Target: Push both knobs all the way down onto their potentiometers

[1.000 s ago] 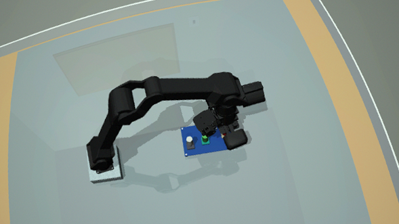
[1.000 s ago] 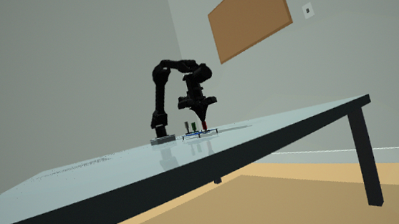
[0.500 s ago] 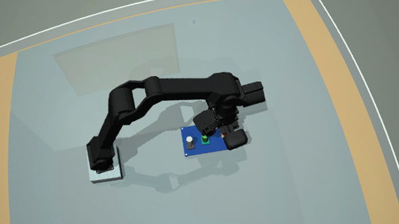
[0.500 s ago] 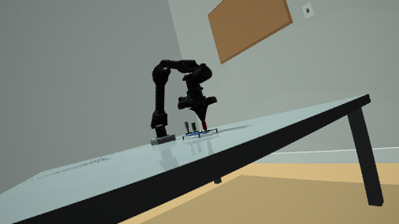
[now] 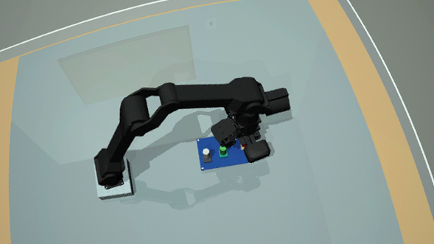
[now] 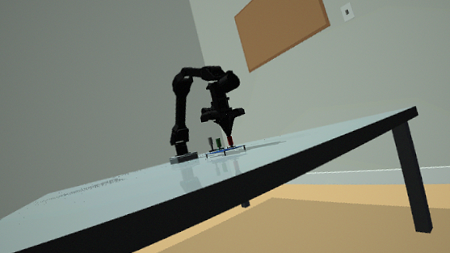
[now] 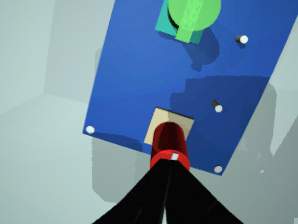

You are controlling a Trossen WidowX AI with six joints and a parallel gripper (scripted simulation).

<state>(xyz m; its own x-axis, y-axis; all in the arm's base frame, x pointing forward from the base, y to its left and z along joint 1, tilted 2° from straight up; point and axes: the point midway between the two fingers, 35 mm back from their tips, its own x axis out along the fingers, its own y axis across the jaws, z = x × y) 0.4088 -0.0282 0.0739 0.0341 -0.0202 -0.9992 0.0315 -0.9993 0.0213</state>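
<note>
Right now my gripper tip is 10 mm above the red knob. The rest, counted from my gripper tip: green knob (70 mm behind, 10 mm below).
</note>
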